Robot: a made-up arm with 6 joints.
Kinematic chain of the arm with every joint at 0, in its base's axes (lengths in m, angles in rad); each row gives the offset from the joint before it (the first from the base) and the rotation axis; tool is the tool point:
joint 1: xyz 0 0 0.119 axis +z
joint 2: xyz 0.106 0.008 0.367 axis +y
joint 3: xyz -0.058 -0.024 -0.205 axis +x
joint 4: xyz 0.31 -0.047 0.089 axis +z
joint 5: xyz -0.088 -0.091 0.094 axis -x
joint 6: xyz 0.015 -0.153 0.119 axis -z
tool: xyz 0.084 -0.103 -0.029
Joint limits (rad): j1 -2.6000..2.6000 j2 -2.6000..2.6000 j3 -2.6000..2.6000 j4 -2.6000..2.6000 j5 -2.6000..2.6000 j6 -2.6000..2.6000
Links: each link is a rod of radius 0.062 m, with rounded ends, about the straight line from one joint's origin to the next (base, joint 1, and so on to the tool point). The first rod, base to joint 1, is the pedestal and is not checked.
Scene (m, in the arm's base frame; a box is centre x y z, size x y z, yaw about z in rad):
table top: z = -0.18
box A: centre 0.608 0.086 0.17 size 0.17 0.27 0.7 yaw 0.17
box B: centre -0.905 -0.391 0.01 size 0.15 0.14 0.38 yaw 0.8
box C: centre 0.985 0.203 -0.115 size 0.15 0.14 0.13 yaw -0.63
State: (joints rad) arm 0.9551 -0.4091 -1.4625 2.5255 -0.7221 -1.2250
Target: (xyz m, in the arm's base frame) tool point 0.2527 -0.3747 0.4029
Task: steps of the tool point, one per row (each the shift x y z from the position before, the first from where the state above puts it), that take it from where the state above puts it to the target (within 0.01 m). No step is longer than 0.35 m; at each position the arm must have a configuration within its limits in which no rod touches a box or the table.
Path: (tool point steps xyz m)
1: 0.2419 -0.0428 0.2123
2: 0.1183 -0.1731 0.2646
3: -0.0930 -0.1878 0.2432
4: -0.0597 -0.1862 0.0869
5: -0.1713 -0.1174 0.0684
6: -0.2213 0.0181 0.0254
7: 0.0951 -0.2028 -0.1004
8: 0.0866 -0.1287 -0.1699
9: 0.0595 -0.0421 -0.1980
10: 0.0246 0.0356 -0.1841
11: -0.0062 0.0886 -0.1402

